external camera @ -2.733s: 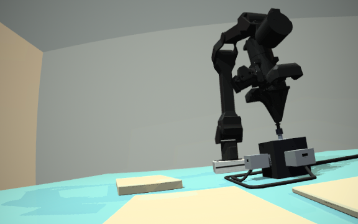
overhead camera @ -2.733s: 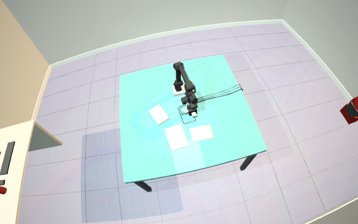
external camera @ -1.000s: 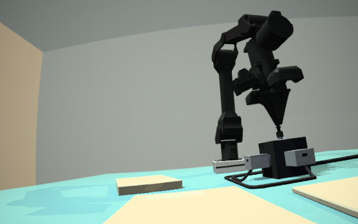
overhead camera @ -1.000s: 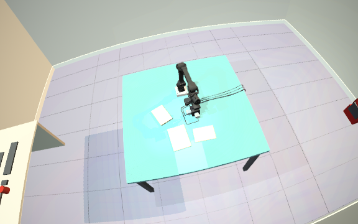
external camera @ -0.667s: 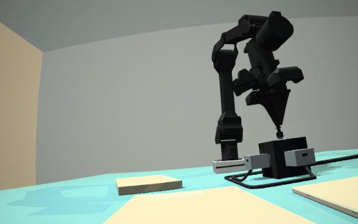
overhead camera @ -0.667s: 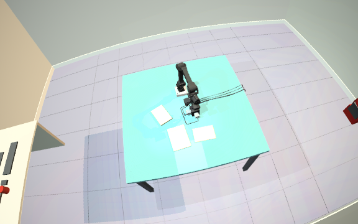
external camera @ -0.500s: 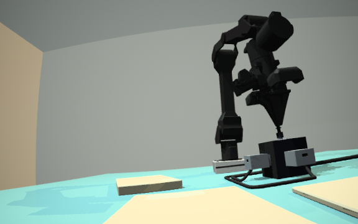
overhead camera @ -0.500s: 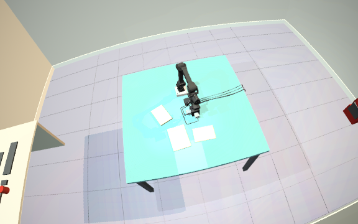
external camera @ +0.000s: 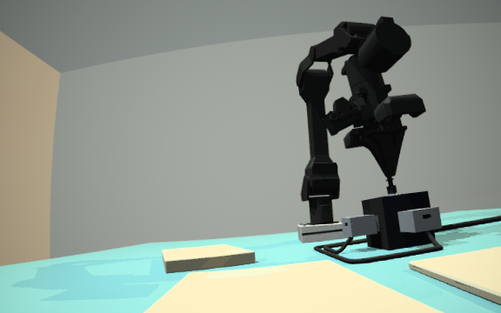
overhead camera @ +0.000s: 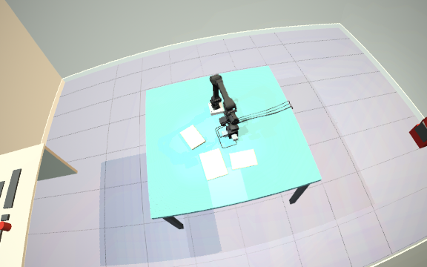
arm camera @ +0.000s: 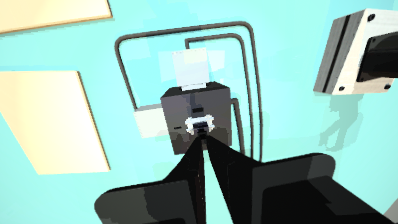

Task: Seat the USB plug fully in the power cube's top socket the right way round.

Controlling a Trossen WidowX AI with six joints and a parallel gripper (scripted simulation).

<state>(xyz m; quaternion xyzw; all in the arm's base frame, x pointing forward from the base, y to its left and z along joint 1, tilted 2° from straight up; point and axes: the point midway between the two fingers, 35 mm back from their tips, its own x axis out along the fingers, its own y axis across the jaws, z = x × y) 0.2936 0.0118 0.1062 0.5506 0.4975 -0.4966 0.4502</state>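
Now: the usb plug 20 mm below my gripper tip. Round my gripper tip: cream pad 250 mm ahead, 100 mm below, 20 mm to the right.
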